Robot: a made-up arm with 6 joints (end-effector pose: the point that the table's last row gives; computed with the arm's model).
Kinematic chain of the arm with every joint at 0, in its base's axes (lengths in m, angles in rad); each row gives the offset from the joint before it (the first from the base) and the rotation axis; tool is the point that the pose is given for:
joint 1: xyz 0 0 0.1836 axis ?
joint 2: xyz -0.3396 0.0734 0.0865 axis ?
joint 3: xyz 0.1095 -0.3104 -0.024 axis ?
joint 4: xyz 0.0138 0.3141 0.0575 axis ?
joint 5: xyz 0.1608 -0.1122 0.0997 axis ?
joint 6: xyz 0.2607 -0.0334 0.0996 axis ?
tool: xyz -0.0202 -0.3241 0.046
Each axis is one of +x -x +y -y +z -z.
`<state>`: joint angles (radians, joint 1 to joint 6).
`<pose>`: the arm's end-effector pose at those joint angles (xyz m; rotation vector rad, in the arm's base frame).
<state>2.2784 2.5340 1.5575 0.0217 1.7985 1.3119</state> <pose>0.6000 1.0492 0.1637 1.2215 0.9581 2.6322</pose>
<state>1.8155 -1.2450 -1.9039 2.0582 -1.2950 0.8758</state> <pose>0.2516 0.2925 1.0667 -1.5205 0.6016 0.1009</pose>
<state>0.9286 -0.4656 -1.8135 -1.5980 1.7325 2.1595</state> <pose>-0.8225 0.0235 -0.0817 2.7004 -0.0955 -0.6069</pose>
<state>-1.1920 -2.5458 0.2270 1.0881 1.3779 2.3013</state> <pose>-0.8238 0.4041 -0.4256 -1.8706 -1.0123 -0.8941</pose>
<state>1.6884 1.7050 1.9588 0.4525 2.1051 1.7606</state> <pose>0.1030 0.7916 -0.1873 0.6465 -1.5558 -2.2514</pose>
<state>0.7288 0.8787 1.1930 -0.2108 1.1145 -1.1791</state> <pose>0.7100 0.0201 0.1587 0.8875 -0.5604 0.4321</pose>
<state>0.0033 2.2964 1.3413 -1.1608 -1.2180 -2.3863</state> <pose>-0.6816 0.4978 0.7686 1.3066 1.5304 -0.4115</pose>
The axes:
joint 1: +y
joint 2: +z
joint 3: +x
joint 4: -z
joint 5: -x
joint 6: +y

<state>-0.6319 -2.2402 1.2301 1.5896 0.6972 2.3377</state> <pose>-0.7036 0.7315 -0.2408 -2.4471 -0.0128 -1.5776</pose>
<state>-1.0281 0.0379 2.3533 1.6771 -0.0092 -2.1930</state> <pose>-0.2747 -0.3795 -0.4787 0.7825 -0.6424 -1.2768</pose>
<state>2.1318 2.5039 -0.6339 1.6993 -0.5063 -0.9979</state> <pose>0.0316 0.0450 0.0055 0.9319 0.6343 -0.8006</pose>
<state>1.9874 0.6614 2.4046 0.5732 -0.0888 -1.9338</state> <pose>-0.2297 0.0161 0.3442 -0.7982 1.4484 -1.8865</pose>
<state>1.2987 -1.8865 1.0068 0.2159 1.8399 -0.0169</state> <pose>0.3141 -0.2806 1.3071 -1.6179 1.7543 -1.4032</pose>
